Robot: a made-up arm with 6 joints.
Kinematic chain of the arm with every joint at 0, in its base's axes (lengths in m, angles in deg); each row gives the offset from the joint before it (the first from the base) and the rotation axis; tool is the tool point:
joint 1: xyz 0 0 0.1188 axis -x
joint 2: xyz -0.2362 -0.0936 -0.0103 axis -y
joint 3: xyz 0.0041 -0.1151 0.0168 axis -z
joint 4: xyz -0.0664 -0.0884 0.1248 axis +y
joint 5: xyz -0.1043 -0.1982 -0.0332 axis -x
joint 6: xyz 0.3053 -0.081 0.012 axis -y
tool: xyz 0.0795 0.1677 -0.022
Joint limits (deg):
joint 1: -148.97..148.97
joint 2: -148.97..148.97
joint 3: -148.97..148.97
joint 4: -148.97..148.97
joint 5: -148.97..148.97
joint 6: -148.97..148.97
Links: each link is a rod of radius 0.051 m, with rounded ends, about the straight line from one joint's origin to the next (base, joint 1, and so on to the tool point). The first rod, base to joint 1, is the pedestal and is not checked.
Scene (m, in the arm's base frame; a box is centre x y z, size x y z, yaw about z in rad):
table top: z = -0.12
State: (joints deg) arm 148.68 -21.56 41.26 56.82 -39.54 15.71
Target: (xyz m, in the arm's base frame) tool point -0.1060 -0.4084 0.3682
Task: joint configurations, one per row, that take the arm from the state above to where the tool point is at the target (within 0.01 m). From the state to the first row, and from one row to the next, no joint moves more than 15 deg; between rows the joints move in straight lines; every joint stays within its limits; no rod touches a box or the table.
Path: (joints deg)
1: 134.36 -23.98 35.10 55.08 -41.45 17.00
2: 120.04 -26.40 28.95 53.35 -43.37 18.28
3: 105.71 -28.81 22.79 51.61 -45.28 19.57
4: 91.39 -31.23 16.63 49.88 -47.19 20.86
5: 77.07 -33.65 10.47 48.14 -49.10 22.15
6: 62.75 -36.07 4.32 46.40 -51.02 23.43
7: 48.42 -38.48 -1.84 44.67 -52.93 24.72

